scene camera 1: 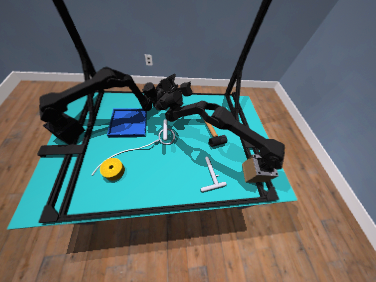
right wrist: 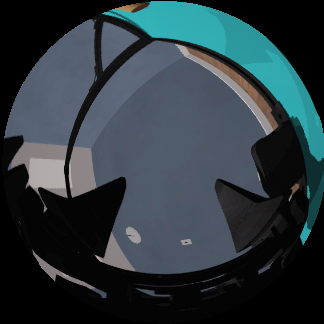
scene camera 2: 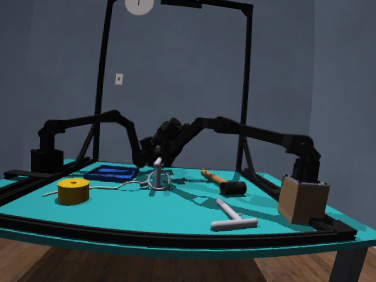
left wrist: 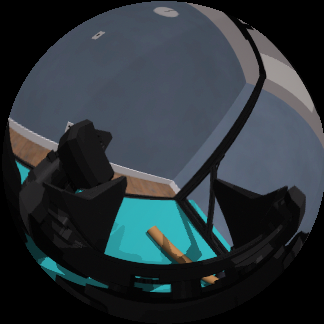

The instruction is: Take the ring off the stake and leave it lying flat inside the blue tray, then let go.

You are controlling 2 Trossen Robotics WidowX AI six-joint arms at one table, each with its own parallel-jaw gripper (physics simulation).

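Observation:
A thin grey ring is around the lower part of the upright pale stake, tilted steeply. The blue tray lies to the left of the stake, with no ring in it. My left gripper is open, with nothing between its fingers. My right gripper is open and empty, facing the wall. Both grippers are raised close together behind the stake in the scene views, where their dark parts overlap. The ring and stake do not show in the wrist views.
A white cord runs left from beside the ring. A yellow roll stands at the front left. A hammer lies right of the stake. A white T-shaped piece lies at the front right.

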